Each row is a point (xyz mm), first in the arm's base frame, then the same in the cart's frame.
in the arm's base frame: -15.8 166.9 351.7
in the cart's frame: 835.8 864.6 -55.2
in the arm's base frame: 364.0 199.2 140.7
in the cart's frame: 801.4 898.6 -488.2
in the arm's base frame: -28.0 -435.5 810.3
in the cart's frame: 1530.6 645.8 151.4
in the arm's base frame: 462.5 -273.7 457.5
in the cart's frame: 1354.5 738.6 -441.5
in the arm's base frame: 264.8 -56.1 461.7
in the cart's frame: 1150.7 844.2 -257.8
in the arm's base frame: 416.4 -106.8 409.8
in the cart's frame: 1199.6 826.4 -417.6
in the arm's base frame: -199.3 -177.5 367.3
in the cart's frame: 1001.6 547.3 100.9
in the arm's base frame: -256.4 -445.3 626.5
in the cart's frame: 1330.7 463.3 264.5
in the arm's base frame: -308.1 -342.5 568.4
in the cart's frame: 1207.4 494.0 286.1
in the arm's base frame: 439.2 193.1 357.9
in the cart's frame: 981.3 1037.0 -451.3
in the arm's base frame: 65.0 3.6 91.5
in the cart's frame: 787.9 623.1 -255.9
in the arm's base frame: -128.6 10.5 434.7
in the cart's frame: 953.3 752.2 77.7
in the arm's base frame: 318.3 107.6 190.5
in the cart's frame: 878.1 840.2 -427.7
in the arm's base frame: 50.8 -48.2 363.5
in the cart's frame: 1003.6 726.8 -116.0
